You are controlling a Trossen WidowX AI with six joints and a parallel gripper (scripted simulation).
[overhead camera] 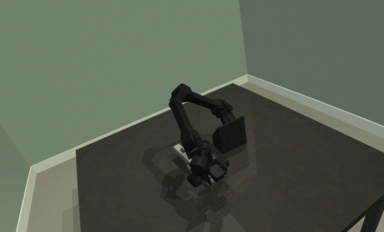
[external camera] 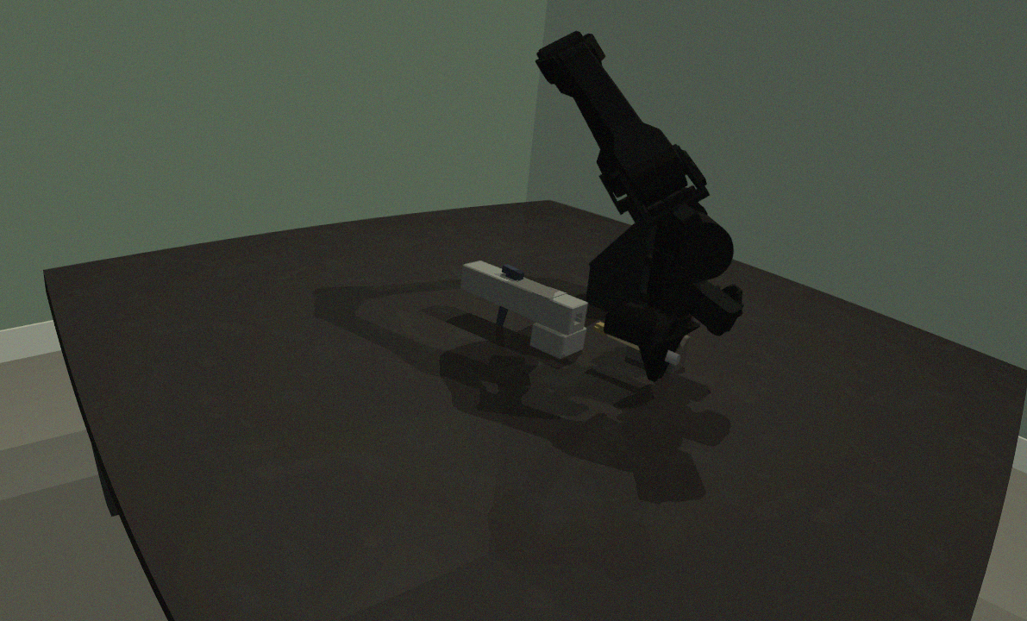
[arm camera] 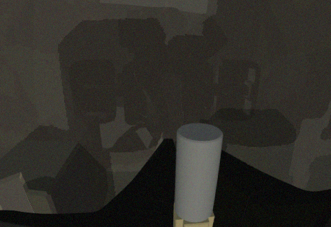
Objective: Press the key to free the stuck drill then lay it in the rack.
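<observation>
Now: gripper tip 7 cm past the rack block, 4 cm to the left of it and 1 cm below it. From my gripper tip the other things lie so: dark blue t-shaped peg: 23 cm to the right, 4 cm above, 1 cm ahead; pale housing: 21 cm to the right, 3 cm above, 1 cm ahead.
</observation>
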